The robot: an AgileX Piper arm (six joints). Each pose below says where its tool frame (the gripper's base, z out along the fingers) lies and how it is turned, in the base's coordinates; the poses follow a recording.
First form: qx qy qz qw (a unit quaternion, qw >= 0); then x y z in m.
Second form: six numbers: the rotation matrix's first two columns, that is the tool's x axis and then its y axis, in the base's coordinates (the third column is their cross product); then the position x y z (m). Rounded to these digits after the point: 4 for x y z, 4 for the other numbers.
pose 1, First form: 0.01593 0.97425 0.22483 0.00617 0.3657 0.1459 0.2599
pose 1, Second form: -0.9994 0.0338 -0.0049 0.0283 0.8984 0.4383 0.3657 0.1459 0.2599
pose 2, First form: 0.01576 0.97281 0.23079 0.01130 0.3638 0.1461 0.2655
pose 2, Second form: -0.9992 0.0359 -0.0147 0.0254 0.8930 0.4494 0.3638 0.1461 0.2655
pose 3, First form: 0.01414 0.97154 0.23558 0.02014 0.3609 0.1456 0.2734
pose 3, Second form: -0.9988 0.0370 -0.0325 0.0180 0.8886 0.4583 0.3609 0.1456 0.2734
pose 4, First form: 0.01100 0.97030 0.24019 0.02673 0.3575 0.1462 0.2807
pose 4, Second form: -0.9983 0.0342 -0.0466 0.0085 0.8844 0.4667 0.3575 0.1462 0.2807
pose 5, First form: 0.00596 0.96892 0.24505 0.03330 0.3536 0.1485 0.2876
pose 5, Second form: -0.9977 0.0279 -0.0616 -0.0048 0.8798 0.4753 0.3536 0.1485 0.2876
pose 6, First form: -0.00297 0.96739 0.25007 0.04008 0.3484 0.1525 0.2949
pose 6, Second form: -0.9968 0.0143 -0.0790 -0.0258 0.8749 0.4836 0.3484 0.1525 0.2949
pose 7, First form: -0.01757 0.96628 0.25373 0.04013 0.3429 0.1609 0.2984
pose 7, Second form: -0.9962 -0.0136 -0.0865 -0.0543 0.8706 0.4889 0.3429 0.1609 0.2984
